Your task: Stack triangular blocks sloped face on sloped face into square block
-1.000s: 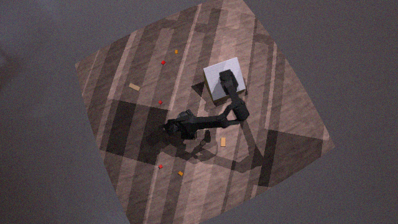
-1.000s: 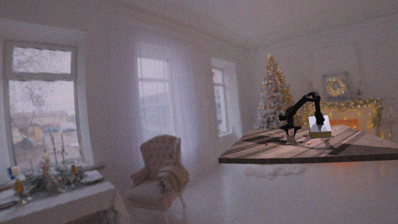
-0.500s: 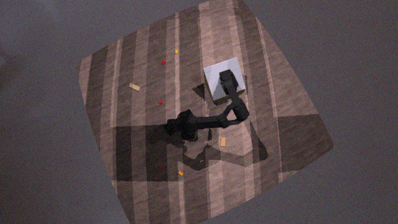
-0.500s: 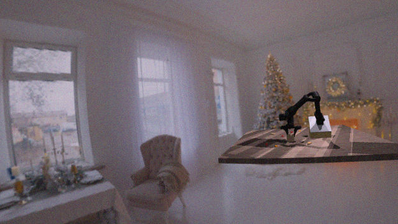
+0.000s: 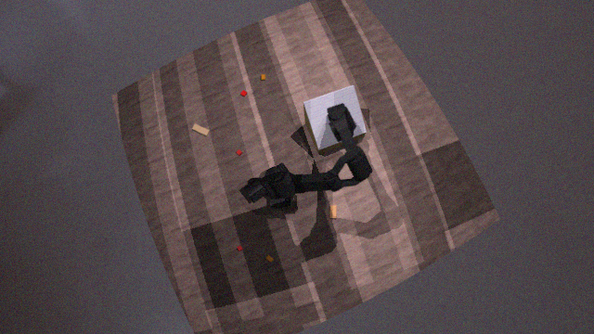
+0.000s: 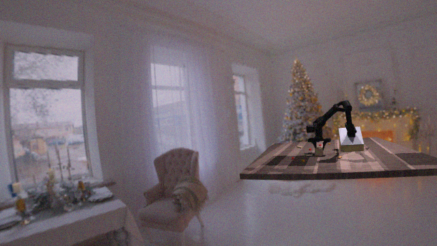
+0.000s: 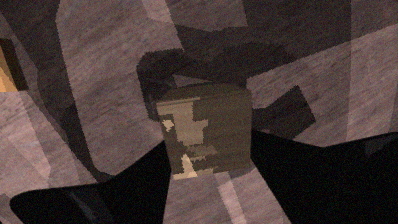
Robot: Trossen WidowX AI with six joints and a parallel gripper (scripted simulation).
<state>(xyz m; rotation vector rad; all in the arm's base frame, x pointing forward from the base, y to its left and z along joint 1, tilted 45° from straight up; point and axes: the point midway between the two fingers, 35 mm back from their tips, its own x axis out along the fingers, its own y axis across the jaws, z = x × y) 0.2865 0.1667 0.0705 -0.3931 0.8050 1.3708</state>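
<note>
Right now my gripper tip is 1 cm to the left of the triangular block and 1 cm below it. From my gripper tip the other things lie so: tan bar: 16 cm behind, 13 cm to the left, 3 cm below.
</note>
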